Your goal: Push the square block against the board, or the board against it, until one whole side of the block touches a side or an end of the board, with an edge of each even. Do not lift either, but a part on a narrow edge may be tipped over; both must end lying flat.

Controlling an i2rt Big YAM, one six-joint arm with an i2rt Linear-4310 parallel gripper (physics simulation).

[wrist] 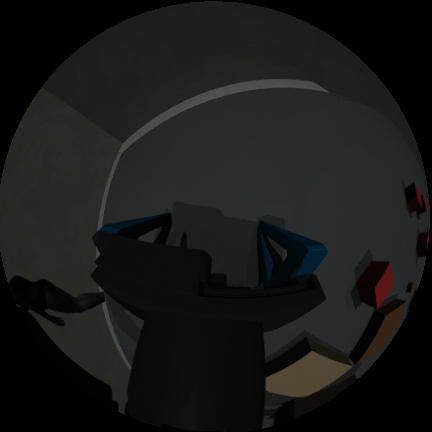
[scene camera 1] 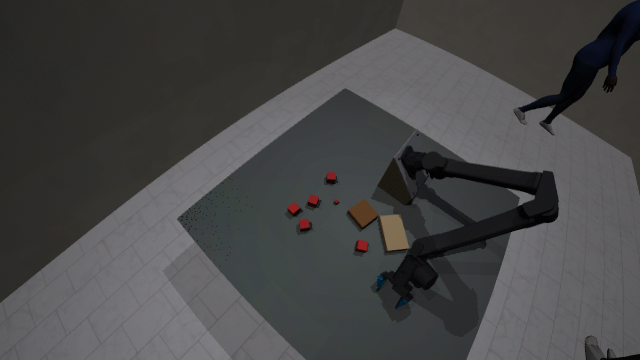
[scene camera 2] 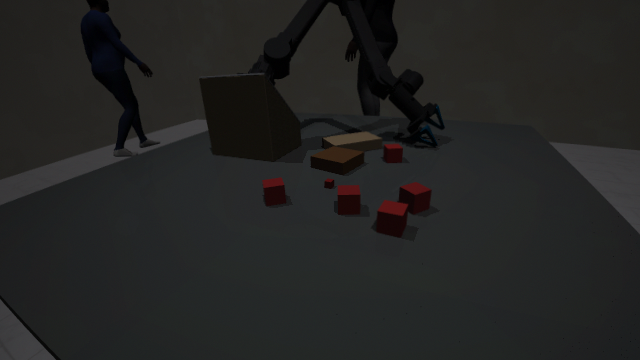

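Pixels of known places: gripper, between the fingertips: (wrist: 214,221) (scene camera 1: 386,300) (scene camera 2: 439,137); arm's base, origin of its link: (scene camera 1: 408,161) (scene camera 2: 255,91).
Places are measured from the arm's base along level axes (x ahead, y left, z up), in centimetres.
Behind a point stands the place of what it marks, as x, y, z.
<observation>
The square block, brown (scene camera 1: 363,213) {26.1, -4.8, -15.6} (scene camera 2: 338,158) {26.9, -8.3, -15.6} (wrist: 382,330), lies flat on the table. The board, light tan (scene camera 1: 394,233) {26.0, 11.3, -15.6} (scene camera 2: 353,141) {26.9, 7.2, -15.6} (wrist: 309,374), lies flat close beside it. In scene camera 1 a narrow gap shows between the block's right corner and the board's upper left, and the block is turned at an angle to the board. My gripper (scene camera 1: 391,294) {51.8, 21.4, -16.5} (scene camera 2: 432,131) {51.8, 21.4, -16.5} (wrist: 214,221) {51.8, 21.4, -16.5} is open with nothing between its blue fingers. It is low over the table, beyond the board's lower end in scene camera 1, apart from both parts.
A red cube (scene camera 1: 362,246) {39.6, 2.3, -14.7} (scene camera 2: 393,153) {39.4, 0.0, -16.0} (wrist: 376,284) lies near the board's side. Several more red cubes, including a tiny one (scene camera 1: 336,202) {28.1, -17.9, -17.3} (scene camera 2: 329,183) {28.0, -19.1, -17.5}, lie beyond the block. The arm's wedge-shaped base mount (scene camera 1: 396,184) {7.9, 0.8, -8.8} (scene camera 2: 237,117) {-3.4, -5.7, -6.4} stands close to both parts.
</observation>
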